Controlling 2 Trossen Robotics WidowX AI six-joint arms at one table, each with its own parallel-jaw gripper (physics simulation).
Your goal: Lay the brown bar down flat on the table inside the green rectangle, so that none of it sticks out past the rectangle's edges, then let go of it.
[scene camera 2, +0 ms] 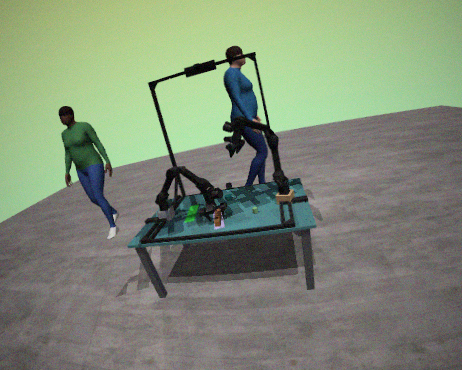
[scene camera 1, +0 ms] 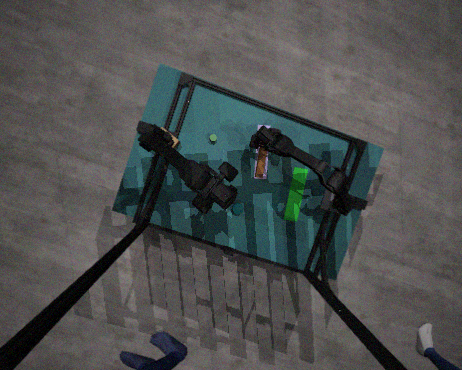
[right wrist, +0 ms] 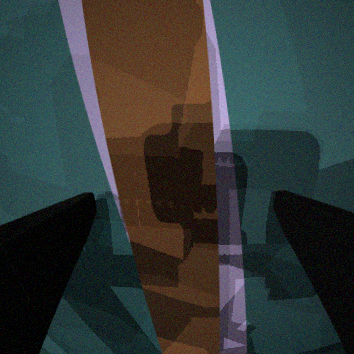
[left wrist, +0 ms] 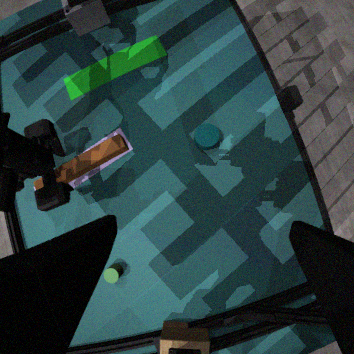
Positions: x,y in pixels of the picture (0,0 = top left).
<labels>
my left gripper: open, holds nothing
my right gripper: open, holds nothing
a brown bar [right wrist: 151,74]: on the table
</labels>
